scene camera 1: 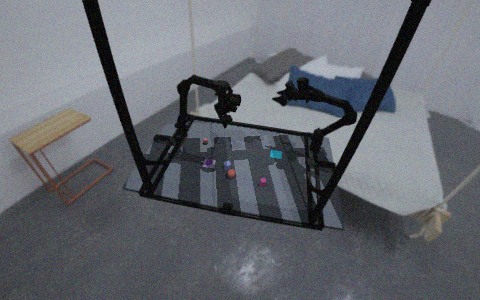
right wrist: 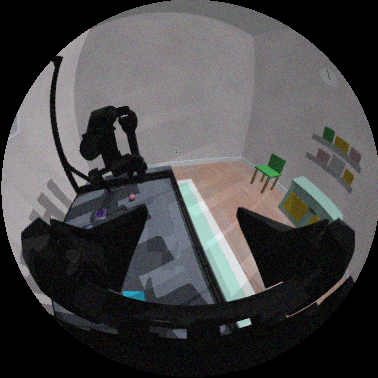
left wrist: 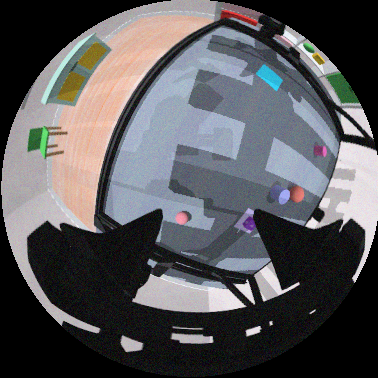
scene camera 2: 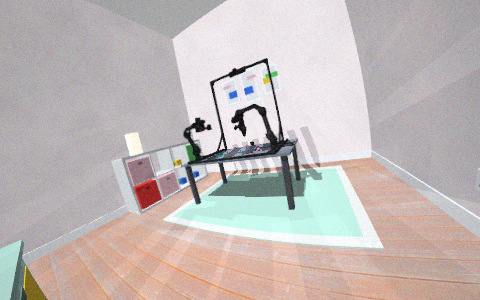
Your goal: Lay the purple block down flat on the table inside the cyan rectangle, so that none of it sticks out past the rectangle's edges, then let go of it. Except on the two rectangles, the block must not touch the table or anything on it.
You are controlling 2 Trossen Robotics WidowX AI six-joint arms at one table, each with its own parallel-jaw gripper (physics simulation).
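Places are measured from the left arm's base along level axes (x ahead, y left, z up), in millimetres.
Pixels of known places: left gripper, between the fingertips: point(scene camera 1: 222, 123) point(right wrist: 120, 186) point(left wrist: 209, 213) point(scene camera 2: 244, 136); right gripper, between the fingertips: point(scene camera 1: 274, 95) point(right wrist: 192, 211) point(scene camera 2: 208, 129); left arm's base, origin of its link: point(scene camera 1: 182, 131) point(right wrist: 141, 177) point(scene camera 2: 275, 147); right arm's base, origin of its link: point(scene camera 1: 314, 149) point(scene camera 2: 198, 158).
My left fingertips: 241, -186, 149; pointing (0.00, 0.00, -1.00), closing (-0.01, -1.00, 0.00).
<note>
Ahead of a thing's pixels: the offset from my left fingertips to its top centre, as dx, dy, dz. "*": to the spot under its first point.
The purple block @(-135, -149, -149) point(scene camera 1: 209, 162) point(left wrist: 249, 223) point(right wrist: 101, 213) sits on the pale lilac rectangle @(* -139, -128, -164) point(left wrist: 241, 222), left of the middle of the table in scene camera 1. The left finger view hides part of that rectangle. The flat cyan rectangle @(* +306, -206, -167) point(scene camera 1: 276, 154) point(left wrist: 269, 77) point(right wrist: 133, 295) lies on the table farther right in scene camera 1, with nothing on it. My left gripper point(scene camera 1: 226, 121) point(left wrist: 209, 213) is open and empty, pointing down high above the table, apart from the block. My right gripper point(scene camera 1: 280, 98) point(right wrist: 192, 211) is open and empty, raised high and pointing sideways.
A blue-violet cylinder @(-39, -219, -127) point(scene camera 1: 227, 163) point(left wrist: 282, 195) and an orange-red ball @(-39, -290, -119) point(scene camera 1: 231, 173) point(left wrist: 297, 194) stand near the block. A magenta cylinder @(+110, -406, -128) point(scene camera 1: 263, 181) point(left wrist: 320, 151) stands nearer the front, and a small pink ball @(-106, +47, -135) point(scene camera 1: 205, 141) point(left wrist: 182, 218) point(right wrist: 132, 197) farther back. A black frame surrounds the table.
</note>
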